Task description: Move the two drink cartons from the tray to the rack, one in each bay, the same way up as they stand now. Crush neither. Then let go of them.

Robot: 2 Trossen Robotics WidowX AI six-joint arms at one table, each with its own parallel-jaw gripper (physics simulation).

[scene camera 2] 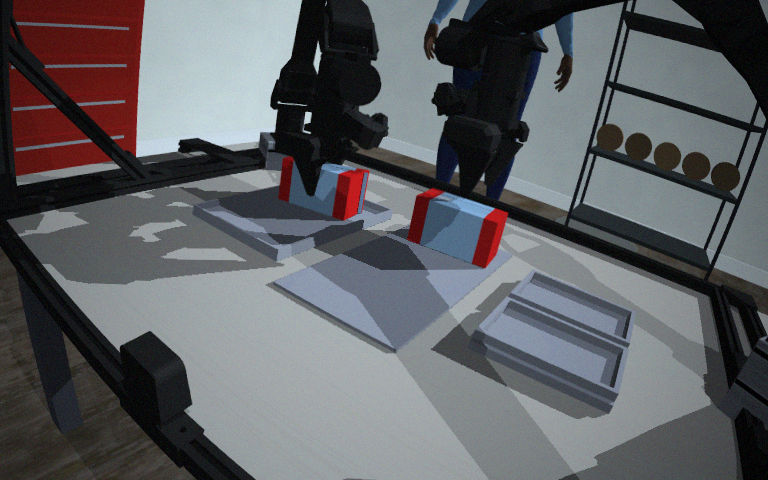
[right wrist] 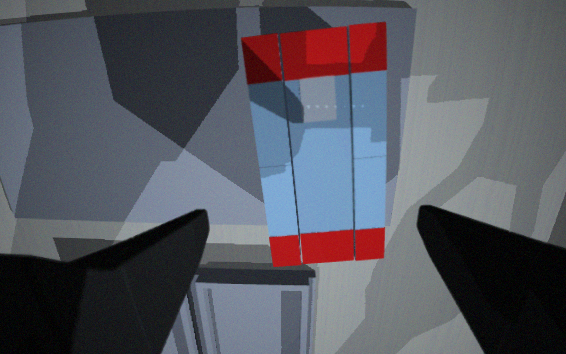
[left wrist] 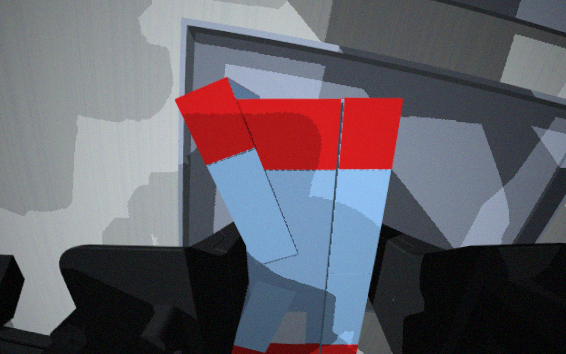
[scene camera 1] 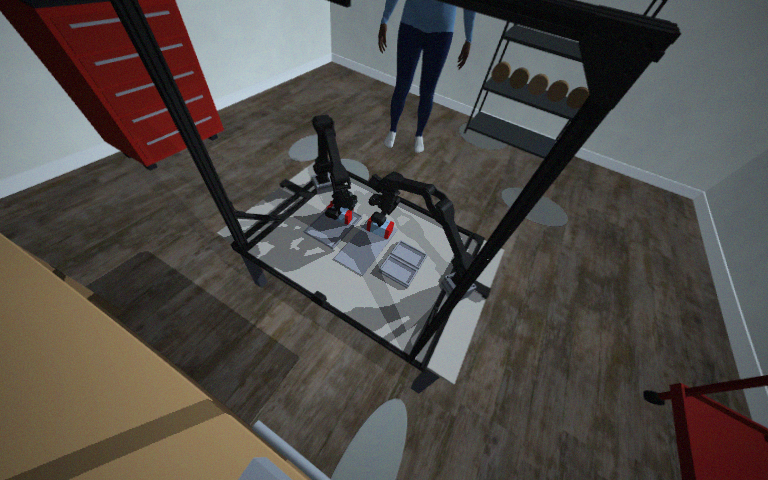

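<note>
One red-and-blue drink carton is at the tray's far side, its long side level. Its left side panel is skewed in the left wrist view. My left gripper is shut on it, a finger against each side. The tray has a low rim. The other carton stands undeformed on a flat plate. My right gripper is open above it, clear of both sides. The rack has two empty bays.
The flat plate lies between the tray and the rack. A black frame edges the table, with a black block on its near rail. The two grippers are close together over the far side of the table. A person stands beyond it.
</note>
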